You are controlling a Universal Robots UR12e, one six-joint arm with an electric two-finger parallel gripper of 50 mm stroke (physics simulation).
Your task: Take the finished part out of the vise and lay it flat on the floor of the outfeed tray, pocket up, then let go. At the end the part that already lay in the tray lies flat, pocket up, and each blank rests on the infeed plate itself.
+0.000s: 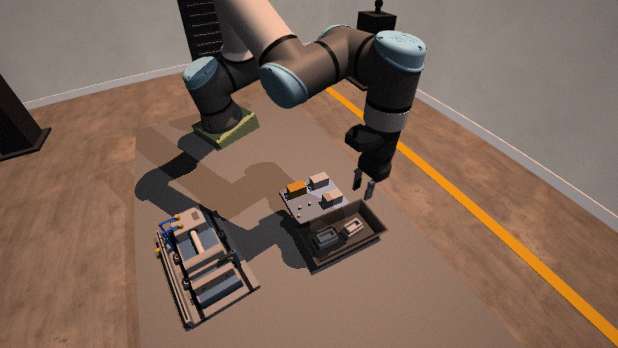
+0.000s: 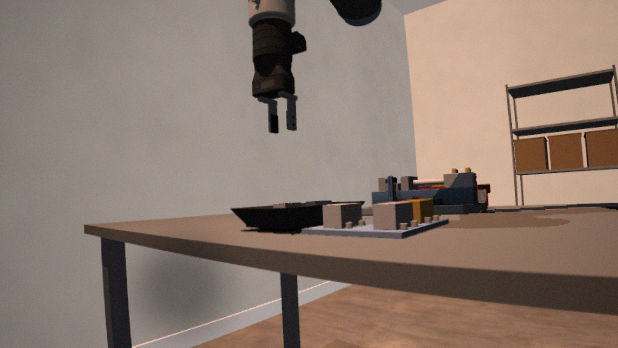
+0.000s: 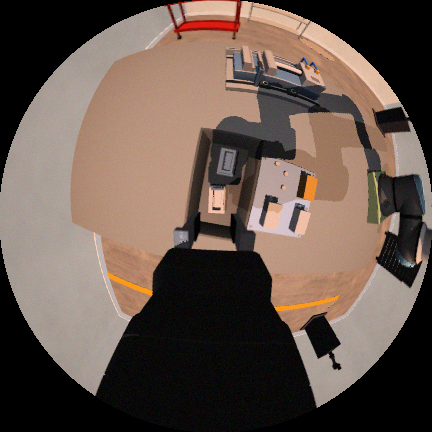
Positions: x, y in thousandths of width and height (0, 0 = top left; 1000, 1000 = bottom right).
my gripper: image 1 585, 556; image 2 457, 378; image 3 497, 513
